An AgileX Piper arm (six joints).
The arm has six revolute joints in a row. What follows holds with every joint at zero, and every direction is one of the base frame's.
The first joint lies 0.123 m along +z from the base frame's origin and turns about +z.
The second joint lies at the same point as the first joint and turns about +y.
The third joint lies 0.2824 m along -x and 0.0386 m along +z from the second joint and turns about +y.
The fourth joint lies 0.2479 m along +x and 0.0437 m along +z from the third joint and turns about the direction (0.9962, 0, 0.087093).
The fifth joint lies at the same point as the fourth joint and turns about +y.
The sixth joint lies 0.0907 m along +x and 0.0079 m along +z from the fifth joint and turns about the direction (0.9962, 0, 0.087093).
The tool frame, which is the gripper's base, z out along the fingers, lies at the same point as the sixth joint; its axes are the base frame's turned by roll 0, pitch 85.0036 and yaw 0 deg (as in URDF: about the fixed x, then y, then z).
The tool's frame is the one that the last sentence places.
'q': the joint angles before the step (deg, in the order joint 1, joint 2, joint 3, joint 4, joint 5, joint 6). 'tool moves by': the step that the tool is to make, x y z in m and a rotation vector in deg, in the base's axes. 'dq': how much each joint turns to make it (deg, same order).
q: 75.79, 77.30, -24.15, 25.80, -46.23, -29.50
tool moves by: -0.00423, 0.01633, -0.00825, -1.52, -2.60, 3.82
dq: 0.89, 4.51, -1.53, -4.63, -2.07, 0.77
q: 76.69, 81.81, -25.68, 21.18, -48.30, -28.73
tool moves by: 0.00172, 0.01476, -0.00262, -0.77, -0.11, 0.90
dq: 0.12, 3.19, -2.76, -0.92, 0.37, 0.19
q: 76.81, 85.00, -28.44, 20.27, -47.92, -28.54
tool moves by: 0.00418, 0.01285, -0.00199, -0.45, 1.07, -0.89
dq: 0.02, 2.72, -2.86, 1.42, 0.83, -0.19
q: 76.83, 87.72, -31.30, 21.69, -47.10, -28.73
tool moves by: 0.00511, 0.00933, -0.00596, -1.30, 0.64, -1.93
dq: 0.00, 2.75, -2.07, 2.79, 0.31, -1.57
